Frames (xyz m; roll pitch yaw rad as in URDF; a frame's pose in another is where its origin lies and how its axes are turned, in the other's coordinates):
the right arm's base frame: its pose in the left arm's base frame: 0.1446 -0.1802 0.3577 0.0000 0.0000 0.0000
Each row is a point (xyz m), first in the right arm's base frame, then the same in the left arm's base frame.
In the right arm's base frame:
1: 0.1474 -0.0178 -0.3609
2: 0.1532 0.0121 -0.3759
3: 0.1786 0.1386 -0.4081
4: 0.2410 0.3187 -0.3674
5: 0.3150 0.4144 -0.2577
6: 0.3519 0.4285 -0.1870
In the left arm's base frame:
1: 0.2920 -0.1980 -0.0032
2: 0.2978 -0.1681 -0.0182
3: 0.3232 -0.0416 -0.0504
4: 0.3856 0.1385 -0.0097
5: 0.4596 0.2342 0.1000
6: 0.4965 0.2483 0.1707

